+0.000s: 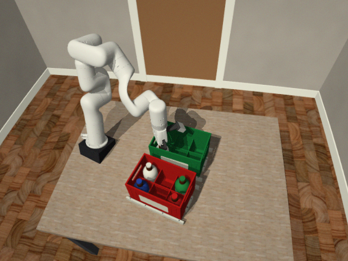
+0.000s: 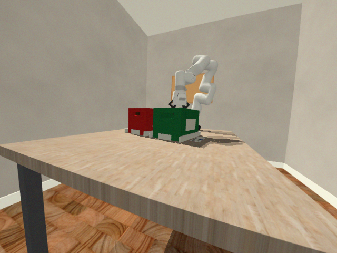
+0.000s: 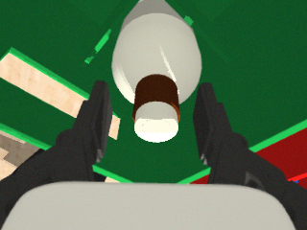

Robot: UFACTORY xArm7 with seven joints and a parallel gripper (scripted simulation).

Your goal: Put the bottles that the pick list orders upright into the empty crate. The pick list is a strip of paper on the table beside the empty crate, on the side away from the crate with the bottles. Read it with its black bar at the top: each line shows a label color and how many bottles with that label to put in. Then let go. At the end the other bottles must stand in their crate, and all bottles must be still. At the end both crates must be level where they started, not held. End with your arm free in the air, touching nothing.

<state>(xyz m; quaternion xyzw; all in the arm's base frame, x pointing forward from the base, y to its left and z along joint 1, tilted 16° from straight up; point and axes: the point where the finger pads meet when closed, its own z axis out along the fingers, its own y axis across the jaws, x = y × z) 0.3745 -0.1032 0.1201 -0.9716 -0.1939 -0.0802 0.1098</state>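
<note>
Right now my hand is 50 mm past the white-labelled bottle, 130 mm to the left of it and 70 mm above it. From my hand the other things lie so: green crate 100 mm ahead, 10 mm to the left, 70 mm below; red crate 20 mm ahead, 210 mm to the right, 70 mm below; green-labelled bottle 110 mm ahead, 200 mm to the right, 70 mm below.
</note>
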